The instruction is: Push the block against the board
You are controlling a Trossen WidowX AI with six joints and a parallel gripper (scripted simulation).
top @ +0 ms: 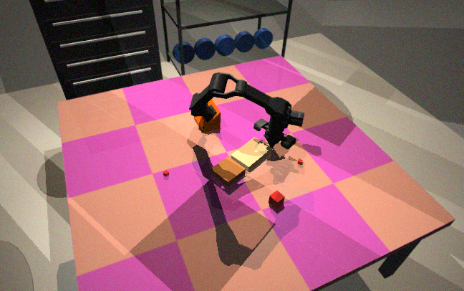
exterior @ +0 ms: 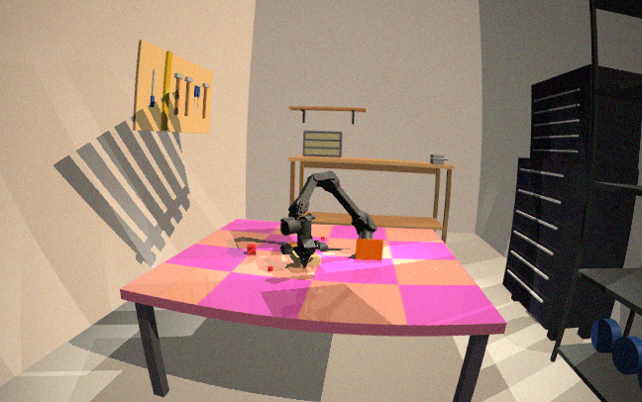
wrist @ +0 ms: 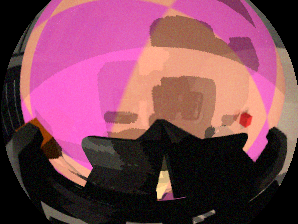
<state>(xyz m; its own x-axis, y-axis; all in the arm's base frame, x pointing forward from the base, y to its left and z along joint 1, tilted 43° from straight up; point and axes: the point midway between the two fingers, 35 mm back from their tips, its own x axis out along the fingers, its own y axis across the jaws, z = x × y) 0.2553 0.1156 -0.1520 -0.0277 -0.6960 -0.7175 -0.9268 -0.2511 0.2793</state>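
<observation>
My gripper tip is 1 cm short of the board, 11 cm to the left of it and 1 cm below it. Round my gripper tip: square block 6 cm ahead, 24 cm to the right, 1 cm above; then red cube 26 cm ahead, 14 cm to the right, 2 cm above.
</observation>
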